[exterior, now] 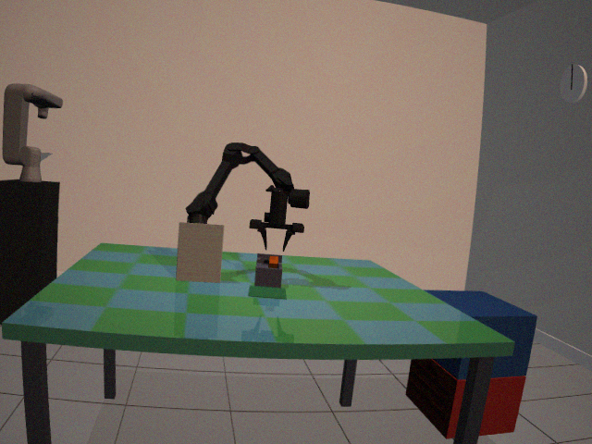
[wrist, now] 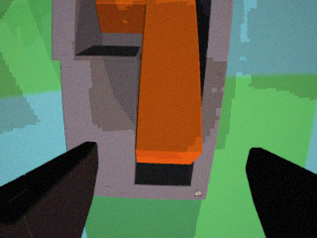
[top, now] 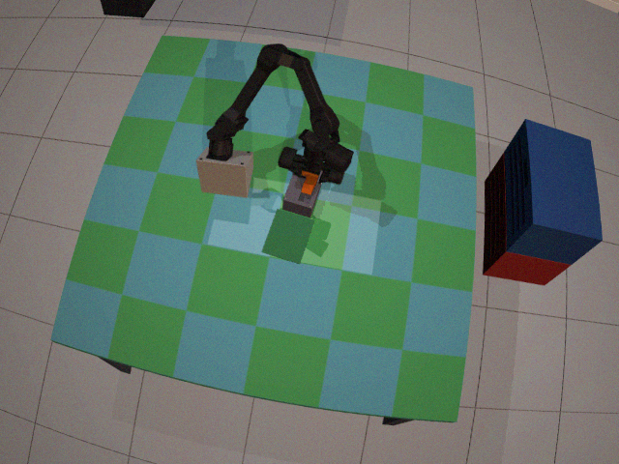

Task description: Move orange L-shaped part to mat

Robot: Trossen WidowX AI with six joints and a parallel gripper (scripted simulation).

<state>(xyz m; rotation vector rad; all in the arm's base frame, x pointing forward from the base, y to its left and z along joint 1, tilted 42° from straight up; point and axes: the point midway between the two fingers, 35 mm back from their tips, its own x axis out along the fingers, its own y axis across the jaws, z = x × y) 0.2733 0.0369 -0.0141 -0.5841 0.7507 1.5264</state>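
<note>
My gripper tip is 10 mm past the orange L-shaped part, 40 mm to the right of it and 80 mm above it. The rest, counted from my gripper tip: dark green mat 20 mm behind, 140 mm to the right, 130 mm below.
</note>
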